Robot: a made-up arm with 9 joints. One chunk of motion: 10 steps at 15 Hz.
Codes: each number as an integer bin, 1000 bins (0 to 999) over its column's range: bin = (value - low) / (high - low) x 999, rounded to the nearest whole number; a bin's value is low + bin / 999 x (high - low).
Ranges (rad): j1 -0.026..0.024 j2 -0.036..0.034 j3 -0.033..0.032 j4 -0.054..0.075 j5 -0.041..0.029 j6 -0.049..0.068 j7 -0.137..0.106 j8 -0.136..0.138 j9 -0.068..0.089
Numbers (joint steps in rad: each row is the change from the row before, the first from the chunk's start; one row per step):
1: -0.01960 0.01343 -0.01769 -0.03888 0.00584 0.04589 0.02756 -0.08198 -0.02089
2: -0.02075 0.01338 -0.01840 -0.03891 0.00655 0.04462 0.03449 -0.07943 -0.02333
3: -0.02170 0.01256 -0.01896 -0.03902 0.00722 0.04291 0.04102 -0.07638 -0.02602
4: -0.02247 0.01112 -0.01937 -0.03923 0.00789 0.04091 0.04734 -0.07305 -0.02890
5: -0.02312 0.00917 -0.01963 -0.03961 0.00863 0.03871 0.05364 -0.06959 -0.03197
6: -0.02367 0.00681 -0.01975 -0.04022 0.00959 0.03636 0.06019 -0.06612 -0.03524
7: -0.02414 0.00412 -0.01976 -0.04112 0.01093 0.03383 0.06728 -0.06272 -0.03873
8: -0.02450 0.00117 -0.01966 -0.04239 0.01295 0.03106 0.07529 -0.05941 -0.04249
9: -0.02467 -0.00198 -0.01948 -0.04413 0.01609 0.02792 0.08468 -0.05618 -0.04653
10: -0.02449 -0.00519 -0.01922 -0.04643 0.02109 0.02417 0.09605 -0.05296 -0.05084
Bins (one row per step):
1: 128 705 235 117 668 810 677 197 300
2: 105 705 224 117 679 799 705 206 284
3: 86 693 216 116 688 785 732 217 267
4: 71 672 209 114 698 768 758 230 249
5: 58 645 205 111 708 749 784 242 229
6: 47 611 204 107 722 729 811 255 208
7: 37 573 203 100 741 707 840 267 186
8: 30 530 205 90 770 684 873 279 162
9: 27 486 208 76 815 657 911 291 137
10: 30 440 212 59 886 625 958 303 109

